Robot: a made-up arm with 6 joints. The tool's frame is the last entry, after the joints.
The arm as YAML. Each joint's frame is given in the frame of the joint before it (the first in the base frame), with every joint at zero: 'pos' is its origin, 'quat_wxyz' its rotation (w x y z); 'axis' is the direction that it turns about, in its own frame. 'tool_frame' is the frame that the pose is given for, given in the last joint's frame.
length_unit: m
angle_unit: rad
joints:
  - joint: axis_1
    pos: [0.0, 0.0, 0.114]
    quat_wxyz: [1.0, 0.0, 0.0, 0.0]
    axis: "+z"
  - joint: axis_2
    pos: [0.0, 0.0, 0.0]
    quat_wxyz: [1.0, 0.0, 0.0, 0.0]
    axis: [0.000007, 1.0, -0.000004]
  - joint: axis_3
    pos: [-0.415, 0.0, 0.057]
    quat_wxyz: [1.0, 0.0, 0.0, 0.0]
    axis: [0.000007, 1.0, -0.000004]
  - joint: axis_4
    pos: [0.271, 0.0, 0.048]
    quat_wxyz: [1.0, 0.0, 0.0, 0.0]
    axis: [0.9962, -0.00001, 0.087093]
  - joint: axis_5
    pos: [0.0, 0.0, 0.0]
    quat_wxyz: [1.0, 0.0, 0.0, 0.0]
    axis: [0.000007, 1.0, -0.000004]
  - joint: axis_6
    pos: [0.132, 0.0, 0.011]
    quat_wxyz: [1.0, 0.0, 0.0, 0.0]
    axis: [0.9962, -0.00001, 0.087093]
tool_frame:
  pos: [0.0, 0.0, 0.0]
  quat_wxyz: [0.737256, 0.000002, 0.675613, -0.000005]
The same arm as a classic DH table. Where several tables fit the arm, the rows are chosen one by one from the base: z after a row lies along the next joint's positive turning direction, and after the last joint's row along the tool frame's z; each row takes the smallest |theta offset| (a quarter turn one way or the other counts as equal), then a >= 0, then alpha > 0; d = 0 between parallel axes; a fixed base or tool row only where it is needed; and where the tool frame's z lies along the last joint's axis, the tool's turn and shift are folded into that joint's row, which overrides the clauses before.
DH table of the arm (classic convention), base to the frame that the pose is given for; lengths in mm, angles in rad. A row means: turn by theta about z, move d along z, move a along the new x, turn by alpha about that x. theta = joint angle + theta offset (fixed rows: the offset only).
axis_1: a 0  alpha -1.5708  d 114  theta offset 0
axis_2: a -418.9  alpha 0  d 0  theta offset 0.1365
axis_3: a -24.2  alpha 1.5708  d 0  theta offset 1.3471
axis_4: a 0  alpha -1.5708  d 274.2  theta offset 0
axis_5: a 0.5  alpha 1.5708  d 0  theta offset 0
axis_6: a 0  alpha 0  d 132.5  theta offset 0

